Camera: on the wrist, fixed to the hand. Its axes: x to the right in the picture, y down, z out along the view.
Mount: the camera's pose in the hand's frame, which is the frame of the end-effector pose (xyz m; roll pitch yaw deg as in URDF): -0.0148 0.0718 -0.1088 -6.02 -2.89 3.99
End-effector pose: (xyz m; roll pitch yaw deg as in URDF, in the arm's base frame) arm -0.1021 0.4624 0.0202 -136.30 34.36 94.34
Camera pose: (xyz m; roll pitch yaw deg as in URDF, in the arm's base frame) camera 0.0243 0.4762 0.0525 -142.90 39.20 93.20
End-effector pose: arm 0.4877 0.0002 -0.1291 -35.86 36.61 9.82
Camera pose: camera 0.4004 -0.0205 -0.2248 -38.13 36.44 15.95
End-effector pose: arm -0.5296 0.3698 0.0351 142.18 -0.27 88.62
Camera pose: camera -0.5400 0.3546 0.1650 136.29 -0.43 83.70
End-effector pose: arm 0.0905 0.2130 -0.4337 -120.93 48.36 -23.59
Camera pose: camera 0.0255 0.0993 -0.4264 -126.29 53.26 -22.87
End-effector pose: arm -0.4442 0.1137 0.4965 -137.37 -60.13 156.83
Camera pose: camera -0.3626 0.2164 0.4993 -141.84 -55.29 155.12
